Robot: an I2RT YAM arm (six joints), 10 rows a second.
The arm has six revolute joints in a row. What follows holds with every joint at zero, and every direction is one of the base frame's. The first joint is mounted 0.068 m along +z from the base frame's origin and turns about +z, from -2.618 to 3.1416 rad. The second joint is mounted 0.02 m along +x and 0.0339 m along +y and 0.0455 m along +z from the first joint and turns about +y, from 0 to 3.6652 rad. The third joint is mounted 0.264 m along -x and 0.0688 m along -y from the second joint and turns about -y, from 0 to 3.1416 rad. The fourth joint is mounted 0.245 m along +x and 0.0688 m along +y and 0.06 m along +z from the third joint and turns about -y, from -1.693 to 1.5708 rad. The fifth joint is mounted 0.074 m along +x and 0.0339 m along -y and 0.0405 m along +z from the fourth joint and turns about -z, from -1.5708 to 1.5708 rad. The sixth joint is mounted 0.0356 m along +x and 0.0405 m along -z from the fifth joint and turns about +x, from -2.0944 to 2.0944 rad. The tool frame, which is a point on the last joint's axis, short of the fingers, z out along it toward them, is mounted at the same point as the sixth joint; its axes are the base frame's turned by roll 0, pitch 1.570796 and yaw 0 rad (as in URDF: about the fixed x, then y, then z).
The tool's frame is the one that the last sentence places.
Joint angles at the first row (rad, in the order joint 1, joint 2, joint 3, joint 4, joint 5, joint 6):
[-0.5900, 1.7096, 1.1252, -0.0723, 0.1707, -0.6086]
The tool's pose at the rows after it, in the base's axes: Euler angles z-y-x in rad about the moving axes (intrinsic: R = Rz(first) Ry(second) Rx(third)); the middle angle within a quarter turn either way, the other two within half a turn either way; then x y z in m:
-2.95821 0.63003 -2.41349 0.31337 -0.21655 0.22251
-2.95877 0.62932 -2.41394 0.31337 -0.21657 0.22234
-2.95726 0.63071 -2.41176 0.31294 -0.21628 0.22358
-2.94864 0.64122 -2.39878 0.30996 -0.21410 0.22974
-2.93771 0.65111 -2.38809 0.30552 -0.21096 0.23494
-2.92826 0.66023 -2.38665 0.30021 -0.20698 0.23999
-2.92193 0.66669 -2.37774 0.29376 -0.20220 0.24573
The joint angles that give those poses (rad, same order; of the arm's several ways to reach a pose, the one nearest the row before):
[-0.5888, 1.7126, 1.1263, -0.0723, 0.1707, -0.6090]
[-0.5888, 1.7130, 1.1263, -0.0727, 0.1711, -0.6090]
[-0.5888, 1.7092, 1.1263, -0.0742, 0.1711, -0.6094]
[-0.5884, 1.6859, 1.1202, -0.0765, 0.1707, -0.6098]
[-0.5884, 1.6577, 1.1057, -0.0769, 0.1665, -0.6117]
[-0.5884, 1.6260, 1.0900, -0.0856, 0.1562, -0.6121]
[-0.5873, 1.5883, 1.0710, -0.0948, 0.1566, -0.6121]

